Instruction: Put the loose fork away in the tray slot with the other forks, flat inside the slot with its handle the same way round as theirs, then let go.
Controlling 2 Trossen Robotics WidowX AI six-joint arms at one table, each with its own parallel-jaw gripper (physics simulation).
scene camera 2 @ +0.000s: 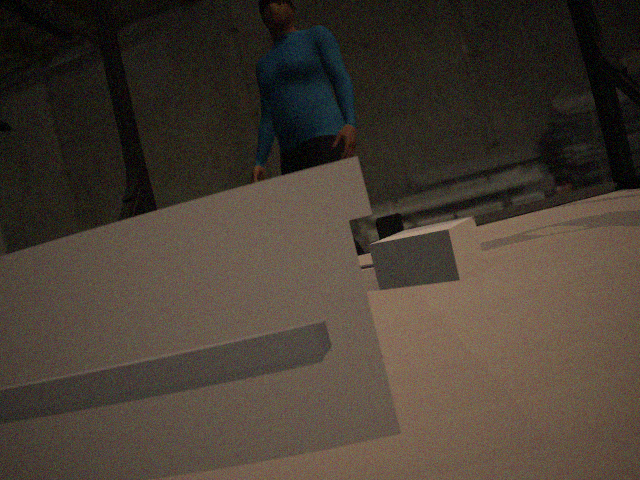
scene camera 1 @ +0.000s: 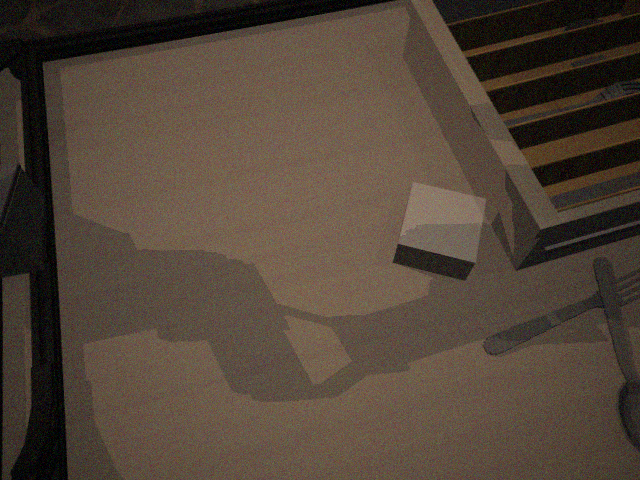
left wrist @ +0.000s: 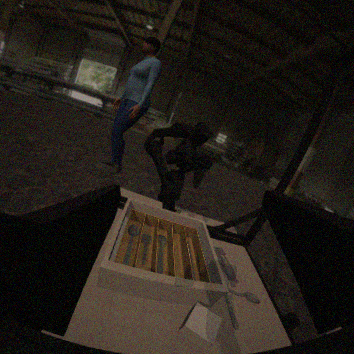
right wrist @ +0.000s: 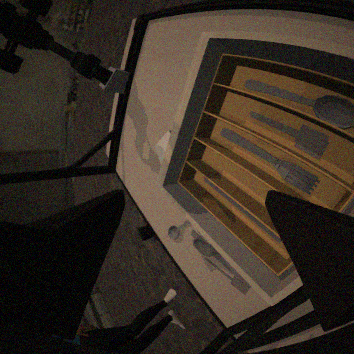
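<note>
The loose fork (scene camera 1: 522,332) (left wrist: 232,311) lies on the table beside the tray (scene camera 1: 493,129) (scene camera 2: 180,273) (left wrist: 150,285) (right wrist: 200,75). Its handle end points lower left in scene camera 1 and its tines run off the right edge; a spoon's handle crosses its neck. It is hard to make out in the right wrist view. A fork (scene camera 1: 617,91) (left wrist: 161,247) (right wrist: 270,157) lies in a tray slot, handle to the left in the right wrist view. My left gripper (left wrist: 193,194) is open and empty, high above the table. My right gripper (right wrist: 196,197) is open and empty above the tray.
A pale block (scene camera 1: 442,222) (scene camera 2: 418,260) (left wrist: 202,322) (right wrist: 163,142) stands by the tray corner. The loose spoon (scene camera 1: 612,310) (left wrist: 250,297) (right wrist: 175,232) and more loose utensils (left wrist: 226,265) (right wrist: 215,255) lie beside the tray. Other slots hold a spoon (right wrist: 332,110) and a flat-headed utensil (right wrist: 313,141).
</note>
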